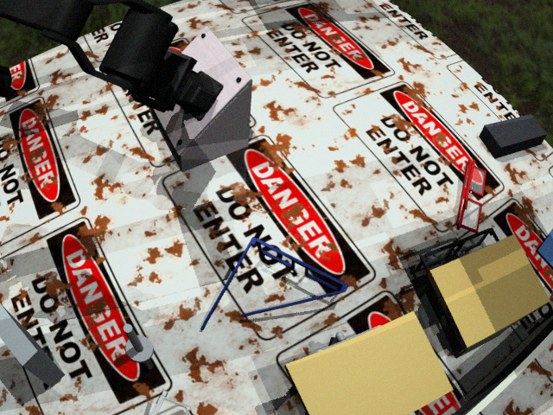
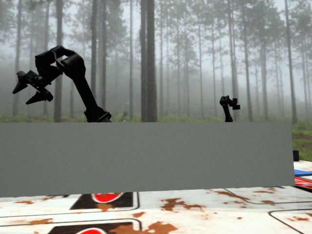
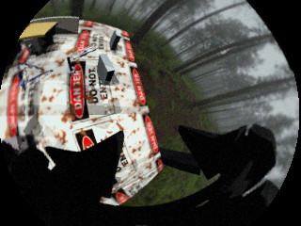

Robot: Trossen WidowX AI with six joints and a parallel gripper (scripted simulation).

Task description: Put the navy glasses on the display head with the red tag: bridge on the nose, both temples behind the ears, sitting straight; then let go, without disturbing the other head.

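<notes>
The metal peg is 320 mm ahead of my gripper tip, 110 mm to the left of it and 230 mm below it. Round my gripper tip: display head: 530 mm ahead, 300 mm to the left, 200 mm below; dark block: 430 mm ahead, 910 mm to the left, 240 mm below; blue tag: 640 mm ahead, 760 mm to the left, 250 mm below.
</notes>
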